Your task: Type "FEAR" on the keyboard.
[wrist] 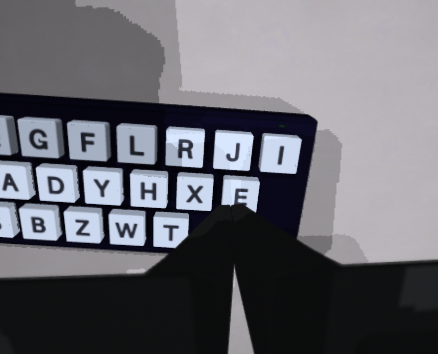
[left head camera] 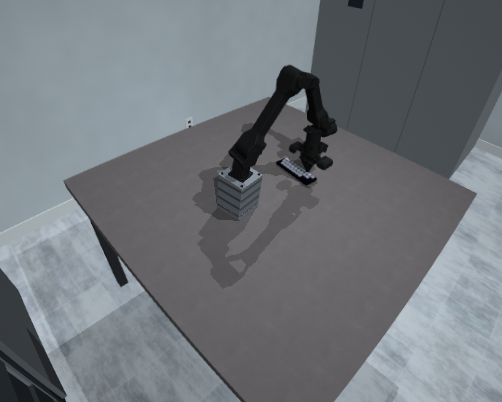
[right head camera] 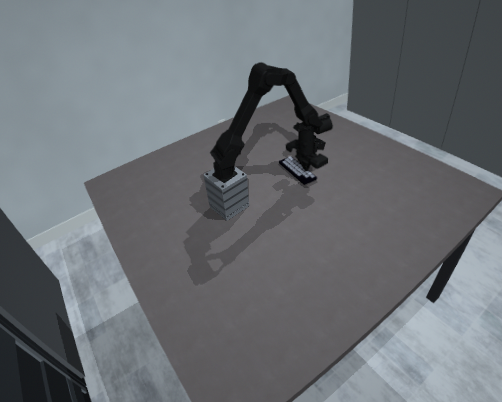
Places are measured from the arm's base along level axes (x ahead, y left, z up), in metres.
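Where they show: gripper, fingertip midpoint: (wrist: 230,217) (left head camera: 307,171) (right head camera: 306,170); arm's base, origin of the base link: (left head camera: 240,174) (right head camera: 224,174).
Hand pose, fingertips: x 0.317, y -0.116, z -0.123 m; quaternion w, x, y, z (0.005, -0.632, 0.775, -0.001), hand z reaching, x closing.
Note:
Things, the pixels of their centre, and the offset from my fingertips. Level surfaces: height alone.
- dark keyboard, body centre: (wrist: 75,178) (right head camera: 297,169) (left head camera: 296,170) 0.029 m down, 0.018 m ahead, 0.061 m left
- E key, body centre: (wrist: 239,194) 0.023 m down, 0.003 m back, 0.004 m right
- R key, body centre: (wrist: 185,147) 0.023 m down, 0.022 m ahead, 0.012 m left
- F key, body centre: (wrist: 89,141) 0.023 m down, 0.033 m ahead, 0.047 m left
- brown table, its level: 0.038 m down
A dark keyboard (left head camera: 286,168) (right head camera: 307,180) (wrist: 277,220) with white lettered keys lies on the table. My gripper (left head camera: 307,169) (right head camera: 306,169) (wrist: 230,217) is shut and empty, pointing down at the keyboard's right end. In the wrist view its tips cover the lower part of the E key (wrist: 245,192). Whether they touch the key I cannot tell. The R key (wrist: 184,148) and the F key (wrist: 88,141) show in the upper row. The A key (wrist: 11,184) shows at the left edge in the middle row. Part of the keyboard's left side is outside the wrist view.
The brown table (left head camera: 320,280) (right head camera: 300,280) carries the arm's grey block base (left head camera: 239,196) (right head camera: 228,196), which stands apart from the keyboard. The arm's shadows fall across the table. Grey cabinets (left head camera: 390,65) (right head camera: 425,65) stand beyond the table's far edge.

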